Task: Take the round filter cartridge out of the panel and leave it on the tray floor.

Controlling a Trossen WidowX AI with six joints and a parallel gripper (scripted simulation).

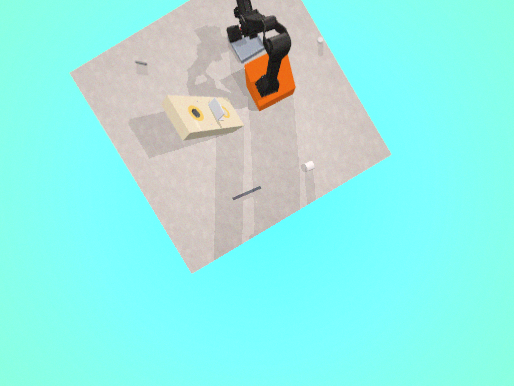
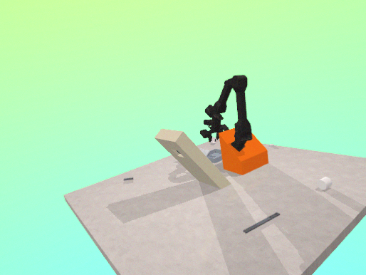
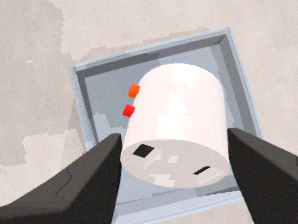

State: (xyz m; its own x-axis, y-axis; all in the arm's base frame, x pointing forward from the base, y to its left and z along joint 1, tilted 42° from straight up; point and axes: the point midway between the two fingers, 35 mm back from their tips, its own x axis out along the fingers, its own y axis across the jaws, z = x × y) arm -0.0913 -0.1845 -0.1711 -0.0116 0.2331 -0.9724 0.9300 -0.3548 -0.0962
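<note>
My gripper tip is right at the round filter cartridge. Also, from my gripper tip: cream service panel 410 mm ahead, 230 mm to the left, 50 mm above; grey tray 10 mm behind, 110 mm below; small white item 340 mm behind, 230 mm to the left, 110 mm below.
</note>
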